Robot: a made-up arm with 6 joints. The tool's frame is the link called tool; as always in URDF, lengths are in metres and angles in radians. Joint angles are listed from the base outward. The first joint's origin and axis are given. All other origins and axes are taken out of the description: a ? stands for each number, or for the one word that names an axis. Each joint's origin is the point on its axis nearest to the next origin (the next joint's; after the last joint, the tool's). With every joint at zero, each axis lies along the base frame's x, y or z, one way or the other. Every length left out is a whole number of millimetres.
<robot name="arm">
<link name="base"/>
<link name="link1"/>
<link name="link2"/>
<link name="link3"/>
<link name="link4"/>
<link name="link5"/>
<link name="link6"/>
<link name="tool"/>
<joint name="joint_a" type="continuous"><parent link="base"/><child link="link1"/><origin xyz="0 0 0.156" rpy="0 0 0"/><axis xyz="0 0 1"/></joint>
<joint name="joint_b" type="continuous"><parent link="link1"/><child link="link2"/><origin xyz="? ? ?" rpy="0 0 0"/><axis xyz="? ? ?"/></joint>
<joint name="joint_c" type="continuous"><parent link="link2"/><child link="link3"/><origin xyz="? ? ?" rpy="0 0 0"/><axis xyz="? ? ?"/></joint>
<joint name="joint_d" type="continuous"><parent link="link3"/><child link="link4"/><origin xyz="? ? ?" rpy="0 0 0"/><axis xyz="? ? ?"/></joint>
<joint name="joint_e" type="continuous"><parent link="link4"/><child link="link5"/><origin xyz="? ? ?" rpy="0 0 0"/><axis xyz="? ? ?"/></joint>
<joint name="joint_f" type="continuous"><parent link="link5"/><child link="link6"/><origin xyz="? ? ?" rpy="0 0 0"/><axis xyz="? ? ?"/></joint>
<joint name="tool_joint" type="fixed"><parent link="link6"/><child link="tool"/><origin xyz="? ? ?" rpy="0 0 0"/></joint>
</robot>
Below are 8 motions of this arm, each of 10 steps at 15 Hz.
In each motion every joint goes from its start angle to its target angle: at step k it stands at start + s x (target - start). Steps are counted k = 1, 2, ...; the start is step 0. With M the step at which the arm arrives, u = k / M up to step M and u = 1 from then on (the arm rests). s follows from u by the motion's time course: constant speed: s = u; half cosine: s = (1 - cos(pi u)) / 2; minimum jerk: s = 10 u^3 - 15 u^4 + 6 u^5.
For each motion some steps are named. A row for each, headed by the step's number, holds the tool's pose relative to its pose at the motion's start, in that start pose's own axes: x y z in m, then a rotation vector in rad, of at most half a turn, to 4 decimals.
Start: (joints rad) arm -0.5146 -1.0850 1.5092 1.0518 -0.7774 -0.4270
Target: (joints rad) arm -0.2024 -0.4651 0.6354 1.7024 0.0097 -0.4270
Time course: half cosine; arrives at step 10
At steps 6, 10:
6: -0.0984 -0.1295 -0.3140 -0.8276 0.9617 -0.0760
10: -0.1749 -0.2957 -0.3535 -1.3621 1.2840 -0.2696

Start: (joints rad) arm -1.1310 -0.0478 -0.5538 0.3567 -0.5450 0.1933
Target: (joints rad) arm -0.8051 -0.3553 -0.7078 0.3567 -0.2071 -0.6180
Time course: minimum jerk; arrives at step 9
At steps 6, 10:
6: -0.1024 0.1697 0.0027 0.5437 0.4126 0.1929
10: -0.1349 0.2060 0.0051 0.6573 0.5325 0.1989

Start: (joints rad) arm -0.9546 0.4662 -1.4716 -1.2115 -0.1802 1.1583
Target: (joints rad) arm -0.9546 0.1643 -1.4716 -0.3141 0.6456 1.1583
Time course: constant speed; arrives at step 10
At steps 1, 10:
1: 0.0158 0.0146 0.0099 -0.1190 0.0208 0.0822
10: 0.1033 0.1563 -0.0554 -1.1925 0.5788 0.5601

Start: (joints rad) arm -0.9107 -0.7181 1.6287 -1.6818 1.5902 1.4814
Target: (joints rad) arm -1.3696 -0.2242 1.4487 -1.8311 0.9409 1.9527
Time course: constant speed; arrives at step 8
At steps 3, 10:
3: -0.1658 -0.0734 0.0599 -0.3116 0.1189 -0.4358
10: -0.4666 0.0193 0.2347 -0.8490 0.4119 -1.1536

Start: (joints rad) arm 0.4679 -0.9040 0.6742 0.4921 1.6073 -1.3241
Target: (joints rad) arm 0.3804 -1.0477 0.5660 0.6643 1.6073 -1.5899
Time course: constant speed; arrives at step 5
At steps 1, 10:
1: 0.0112 0.0169 0.0161 0.0747 0.0012 -0.0284
10: 0.0674 0.0690 0.0829 0.3569 -0.0089 -0.1511

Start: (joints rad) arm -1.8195 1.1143 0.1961 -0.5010 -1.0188 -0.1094
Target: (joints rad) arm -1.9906 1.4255 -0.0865 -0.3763 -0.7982 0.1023
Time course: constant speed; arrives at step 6
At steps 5, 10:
5: -0.0110 -0.0239 -0.0725 -0.4455 -0.1615 0.1236
10: -0.0098 -0.0300 -0.0817 -0.5311 -0.1978 0.1355

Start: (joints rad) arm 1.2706 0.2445 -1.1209 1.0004 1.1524 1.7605
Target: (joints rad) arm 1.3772 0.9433 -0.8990 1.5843 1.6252 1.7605
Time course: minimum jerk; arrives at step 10
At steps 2, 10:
2: -0.0033 0.0031 -0.0091 0.0050 -0.0019 0.0025
10: -0.0026 0.1210 -0.1977 0.2260 -0.0285 0.0939

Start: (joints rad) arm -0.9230 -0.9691 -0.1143 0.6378 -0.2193 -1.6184
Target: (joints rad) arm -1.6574 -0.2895 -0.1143 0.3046 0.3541 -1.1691
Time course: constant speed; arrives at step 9
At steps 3, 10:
3: 0.1652 0.0883 0.2106 0.1388 -0.2804 -0.1148
10: 0.2731 0.0796 0.6983 0.4521 -0.6930 -0.3695

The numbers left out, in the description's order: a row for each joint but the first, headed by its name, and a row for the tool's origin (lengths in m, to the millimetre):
joint_b: xyz -0.059 0.166 0, axis 0 -1 0
joint_c: xyz 0.11 0 0.027, axis 0 0 1
joint_d: xyz 0.033 0.099 0, axis -1 0 0
joint_e: xyz 0 0.14 -0.03, axis 0 1 0
joint_f: xyz 0.111 0 0.326, axis -1 0 0
tool: xyz 0 0.05 -0.218

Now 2 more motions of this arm.
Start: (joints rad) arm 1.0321 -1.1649 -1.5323 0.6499 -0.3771 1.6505
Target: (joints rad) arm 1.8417 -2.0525 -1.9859 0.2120 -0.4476 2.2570
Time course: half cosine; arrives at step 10
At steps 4, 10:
4: -0.0908 0.0097 0.1011 -0.4262 0.1914 -0.1854
10: -0.1970 0.1593 0.3315 -1.1261 0.8965 -0.5059

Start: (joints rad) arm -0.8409 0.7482 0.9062 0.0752 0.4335 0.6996
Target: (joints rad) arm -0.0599 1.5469 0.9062 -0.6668 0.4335 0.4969
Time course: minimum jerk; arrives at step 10
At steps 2, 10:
2: -0.0186 0.0007 0.0166 0.0229 -0.0664 -0.0062
10: -0.4213 0.0028 0.1015 0.3873 -1.2025 0.1376

